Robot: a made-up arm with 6 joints.
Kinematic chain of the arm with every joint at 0, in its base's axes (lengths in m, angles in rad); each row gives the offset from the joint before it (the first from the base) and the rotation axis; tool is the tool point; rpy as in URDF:
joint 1: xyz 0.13 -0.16 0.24 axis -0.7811 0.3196 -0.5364
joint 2: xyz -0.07 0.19 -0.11 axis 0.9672 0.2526 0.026
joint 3: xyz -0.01 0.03 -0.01 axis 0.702 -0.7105 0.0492
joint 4: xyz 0.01 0.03 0 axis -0.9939 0.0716 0.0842
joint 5: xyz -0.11 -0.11 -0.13 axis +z
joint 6: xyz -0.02 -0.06 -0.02 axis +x
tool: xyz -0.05 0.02 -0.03 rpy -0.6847 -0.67 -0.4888
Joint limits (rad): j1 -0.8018..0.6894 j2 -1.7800..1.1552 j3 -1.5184..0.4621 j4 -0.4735..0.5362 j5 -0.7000..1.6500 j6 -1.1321..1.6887
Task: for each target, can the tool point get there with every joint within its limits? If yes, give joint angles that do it. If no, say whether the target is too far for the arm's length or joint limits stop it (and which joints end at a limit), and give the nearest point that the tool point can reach.
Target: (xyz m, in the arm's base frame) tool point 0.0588 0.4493 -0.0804
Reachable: no: too far | nearest point 0.0167 0.2859 -0.0248 | short by 0.178 m
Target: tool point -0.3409 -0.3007 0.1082
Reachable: no: joint limits stop it (at a limit: joint 1, joint 4, joint 6) | nearest point -0.2200 -0.1821 0.1501 | short by 0.174 m
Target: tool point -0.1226 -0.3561 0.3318
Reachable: no: joint limits stop it (at a limit: joint 1, joint 3, joint 6) | nearest point -0.0919 -0.2356 0.2922 | short by 0.131 m
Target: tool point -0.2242 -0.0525 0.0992
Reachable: yes | joints 0.0679 0.2280 -0.8988 -0.3654 -0.2420 -0.8655
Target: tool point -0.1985 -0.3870 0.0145
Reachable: no: joint limits stop it (at a limit: joint 1, joint 4, joint 6) | nearest point -0.1103 -0.2849 0.0246 | short by 0.135 m
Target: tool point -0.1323 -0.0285 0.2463
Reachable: yes | joints 0.3159 -1.3910 -0.6292 0.0267 0.6306 -0.4206
